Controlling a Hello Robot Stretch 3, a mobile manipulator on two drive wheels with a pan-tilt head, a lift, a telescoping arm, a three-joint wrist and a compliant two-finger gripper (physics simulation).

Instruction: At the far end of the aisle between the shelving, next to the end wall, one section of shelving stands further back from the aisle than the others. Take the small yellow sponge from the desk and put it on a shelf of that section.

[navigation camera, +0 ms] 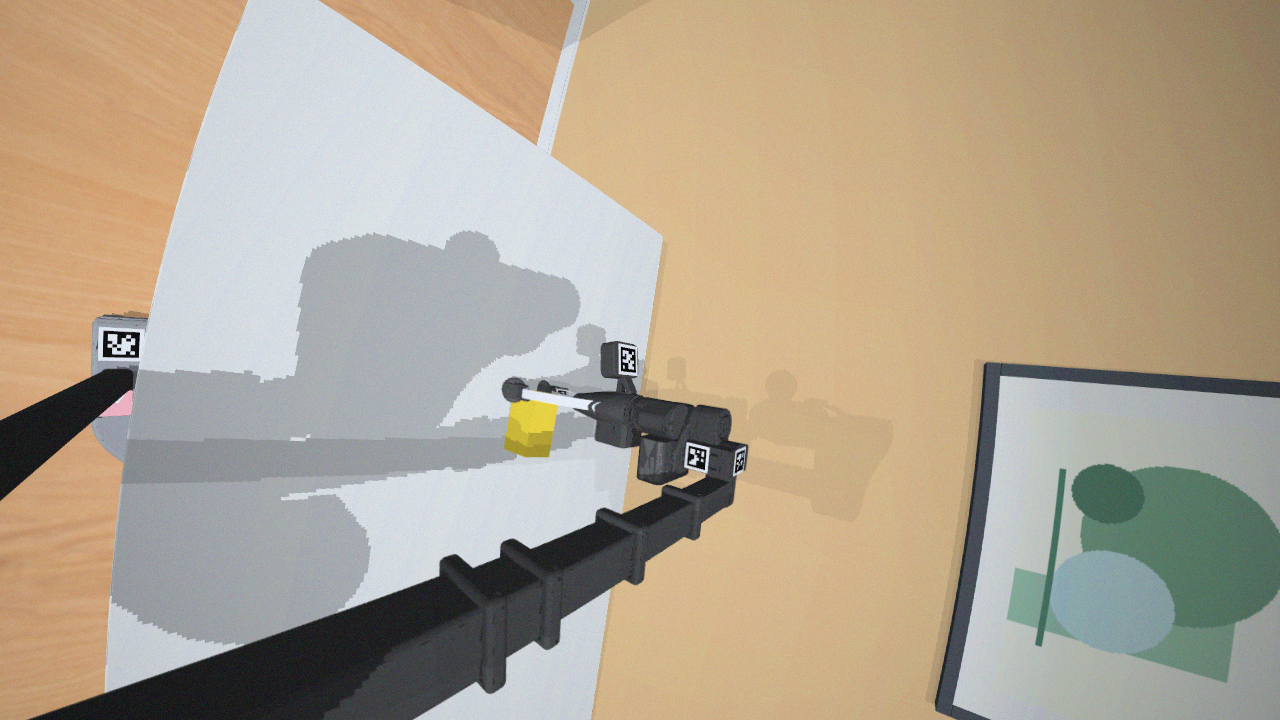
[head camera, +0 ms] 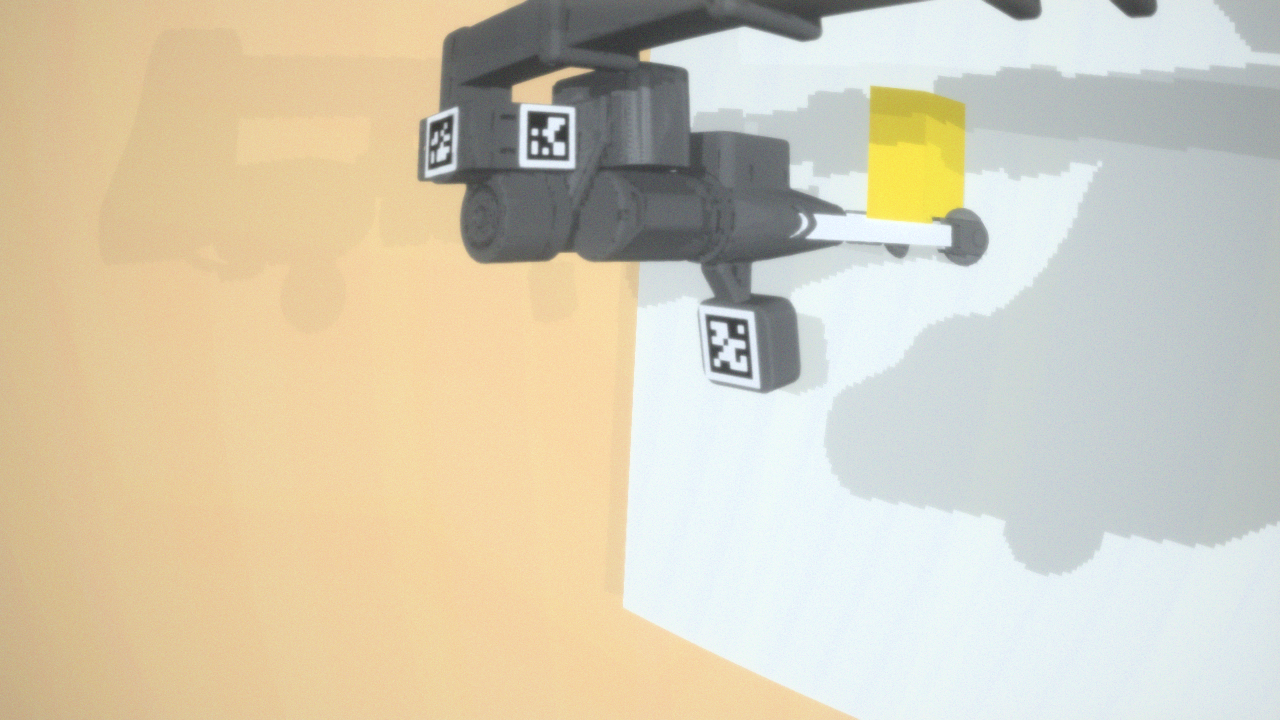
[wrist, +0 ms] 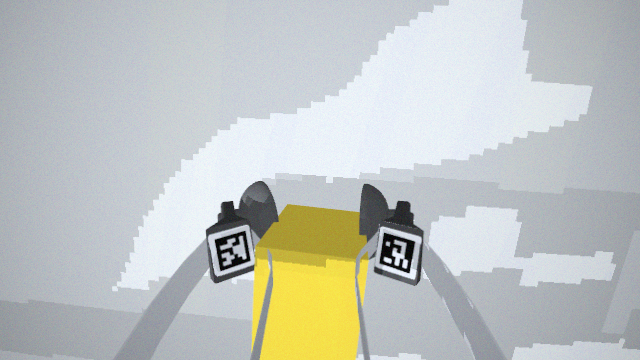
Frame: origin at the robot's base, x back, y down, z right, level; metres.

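Seen in the pictures: gripper, fingertip midpoint: [navigation camera: 520,389] [head camera: 946,234].
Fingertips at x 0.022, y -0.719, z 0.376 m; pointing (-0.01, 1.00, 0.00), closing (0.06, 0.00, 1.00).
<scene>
A point is followed by its place in that frame.
The small yellow sponge [head camera: 917,156] @(x 0.070, y -0.784, z 0.357 m) [navigation camera: 530,428] @(x 0.072, y -0.783, z 0.352 m) [wrist: 310,310] is a bright block at the white desk [head camera: 760,555] @(x -0.242, y -0.720, z 0.563 m) [navigation camera: 429,179] @(x -0.263, y -0.719, z 0.200 m) [wrist: 100,100]. My gripper [head camera: 930,240] @(x 0.022, y -0.719, z 0.376 m) [navigation camera: 529,390] @(x 0.022, y -0.719, z 0.376 m) [wrist: 310,208] @(x 0.022, y -0.719, z 0.376 m) is low over the desk. In the wrist view its two dark fingertips press against opposite sides of the sponge, near its darker end face, so it is shut on the sponge. I cannot tell whether the sponge touches the desk top. The far side of the sponge is partly hidden by a finger in the head view. The shelving does not show in these views.
A tan wall [head camera: 268,465] @(x -0.150, y -1.074, z 0.784 m) [navigation camera: 805,223] @(x -0.353, y -1.039, z 0.813 m) rises along the desk's edge, close to my wrist. A framed picture [navigation camera: 1118,555] @(x 0.165, y -1.534, z 0.716 m) hangs on it. My long dark arm [navigation camera: 554,586] @(x 0.089, y -1.082, z 0.146 m) reaches across the desk. Wooden floor [navigation camera: 71,134] @(x -0.396, y 0.000, z -0.247 m) lies beyond the desk's other edge, beside part of my base [navigation camera: 100,335] @(x -0.013, y -0.159, z -0.159 m).
</scene>
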